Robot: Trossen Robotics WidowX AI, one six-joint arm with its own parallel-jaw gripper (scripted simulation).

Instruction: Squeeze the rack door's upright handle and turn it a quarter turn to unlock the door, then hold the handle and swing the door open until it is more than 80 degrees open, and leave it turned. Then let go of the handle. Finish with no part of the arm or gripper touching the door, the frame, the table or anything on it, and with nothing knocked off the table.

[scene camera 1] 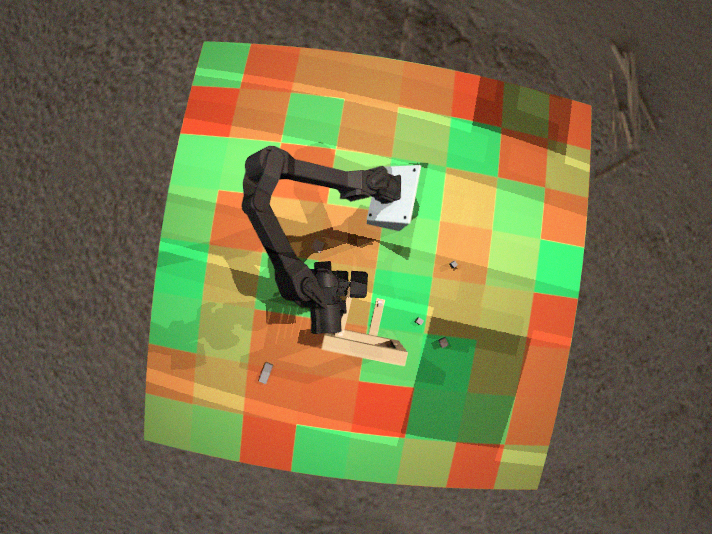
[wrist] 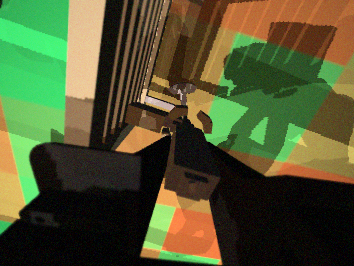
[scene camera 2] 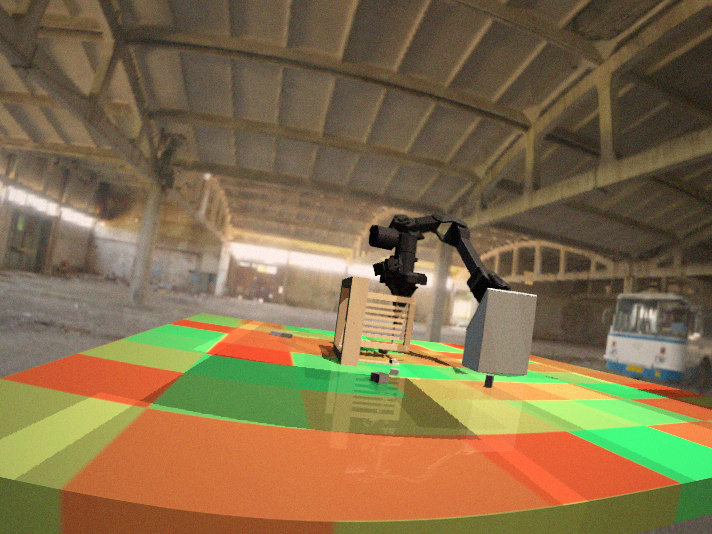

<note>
I see my gripper [scene camera 2: 397, 311] and a wooden rack frame [scene camera 1: 370, 346].
My gripper also shows in scene camera 1 [scene camera 1: 328, 281] and in the wrist view [wrist: 186, 144].
</note>
